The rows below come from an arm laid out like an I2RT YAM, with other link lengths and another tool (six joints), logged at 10 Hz.
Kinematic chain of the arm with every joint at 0, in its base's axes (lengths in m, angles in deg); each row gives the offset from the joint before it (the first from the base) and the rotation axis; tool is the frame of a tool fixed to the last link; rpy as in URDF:
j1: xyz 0 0 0.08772 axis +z
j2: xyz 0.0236 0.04 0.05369 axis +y
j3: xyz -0.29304 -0.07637 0 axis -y
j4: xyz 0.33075 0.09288 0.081 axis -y
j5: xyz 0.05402 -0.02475 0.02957 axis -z
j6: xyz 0.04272 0 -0.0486 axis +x
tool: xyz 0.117 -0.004 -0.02 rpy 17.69 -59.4 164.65
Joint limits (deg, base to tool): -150..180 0..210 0..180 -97..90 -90..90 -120..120
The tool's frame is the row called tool.
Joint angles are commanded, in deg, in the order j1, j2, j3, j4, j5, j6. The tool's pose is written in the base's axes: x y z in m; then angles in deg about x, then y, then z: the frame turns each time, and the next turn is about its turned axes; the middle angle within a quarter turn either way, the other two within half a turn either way. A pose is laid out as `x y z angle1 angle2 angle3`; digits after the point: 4 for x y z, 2 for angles.
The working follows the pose.
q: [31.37, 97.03, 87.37, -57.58, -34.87, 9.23]
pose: 0.3073 0.3308 0.2703 -120.37 21.41 -41.05
Where each joint sits with the arm in this pose, in the base's axes (m; each line is computed from the numbers above, not from the rounded line before):
j1: 0.0000 0.0000 0.0877
j2: -0.0007 0.0464 0.1414
j3: 0.0697 -0.0001 0.4322
j4: 0.3114 0.2560 0.4566
j5: 0.3654 0.2600 0.4182
j6: 0.3260 0.2645 0.3671
the tool: 0.3073 0.3308 0.2703

